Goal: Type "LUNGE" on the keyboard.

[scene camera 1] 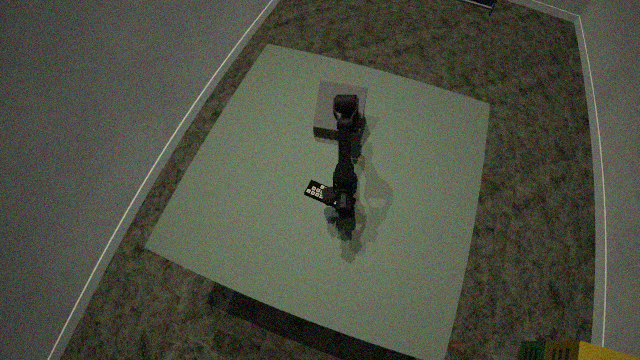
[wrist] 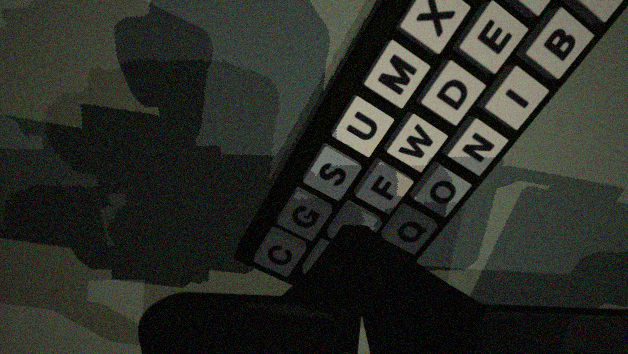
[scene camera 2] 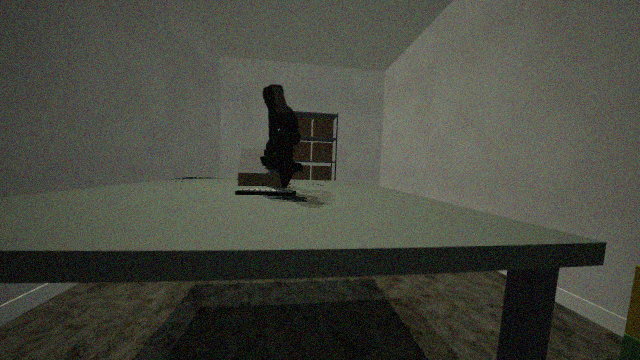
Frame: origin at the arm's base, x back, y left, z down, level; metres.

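Where they show: gripper, fingertip midpoint: (wrist: 352, 236) (scene camera 2: 284, 188).
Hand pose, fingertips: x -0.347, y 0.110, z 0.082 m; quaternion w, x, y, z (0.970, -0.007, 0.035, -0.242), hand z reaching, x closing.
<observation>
After its pixels a point has its place.
A black keyboard (scene camera 1: 308, 192) @[x -0.367, y -0.044, z 0.090 m] (scene camera 2: 244, 192) @[x -0.375, y -0.028, z 0.097 m] (wrist: 320, 122) @[x -0.377, y 0.080, z 0.093 m] with pale letter keys lies on the table. In the wrist view it runs diagonally, with the U key (wrist: 363, 126) @[x -0.364, y 0.074, z 0.088 m], G key (wrist: 304, 215) @[x -0.365, y 0.114, z 0.088 m], N key (wrist: 478, 146) @[x -0.323, y 0.059, z 0.088 m] and E key (wrist: 494, 37) @[x -0.343, y 0.029, z 0.088 m] showing. An L key cannot be made out. My gripper (scene camera 2: 285, 186) @[x -0.347, y 0.110, z 0.082 m] (wrist: 352, 236) @[x -0.347, y 0.110, z 0.082 m] is shut and empty, pointing down at the near end of the keyboard. Its tips cover part of the middle-row keys beside G and Q; the letters there are hidden. Whether the tips touch a key cannot be told.
The pale green table (scene camera 1: 240, 200) @[x -0.515, y -0.301, z 0.104 m] (scene camera 2: 150, 225) @[x -0.752, y -0.067, z 0.104 m] carries the keyboard and a grey-brown block (scene camera 1: 327, 100) @[x 0.023, y -0.128, z -0.040 m] (scene camera 2: 252, 179) @[x -0.066, y -0.087, z 0.073 m] near the arm's base. A shelf rack (scene camera 2: 336, 145) with brown boxes stands behind, near the far wall. The arm's shadows fall on the table and the nearest keys.
</observation>
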